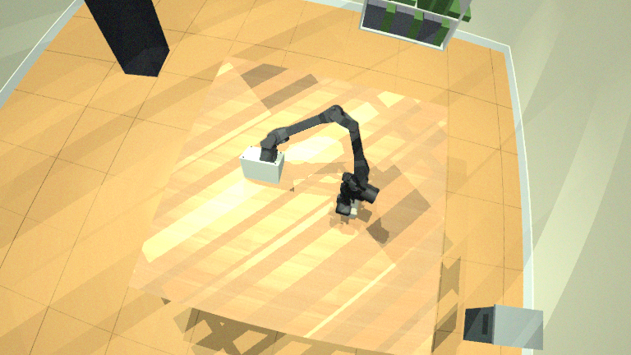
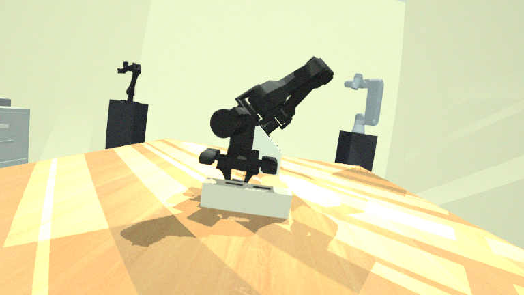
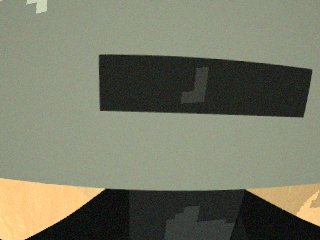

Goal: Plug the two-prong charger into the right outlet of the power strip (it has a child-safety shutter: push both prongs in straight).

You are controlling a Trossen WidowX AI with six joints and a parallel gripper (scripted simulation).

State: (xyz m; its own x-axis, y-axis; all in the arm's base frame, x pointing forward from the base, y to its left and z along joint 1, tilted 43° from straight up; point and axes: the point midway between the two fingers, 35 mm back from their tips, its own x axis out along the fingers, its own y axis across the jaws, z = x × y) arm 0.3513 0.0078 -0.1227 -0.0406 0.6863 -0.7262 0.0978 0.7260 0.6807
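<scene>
The two-prong charger is 20 mm ahead of my gripper tip and 10 mm above it.
</scene>
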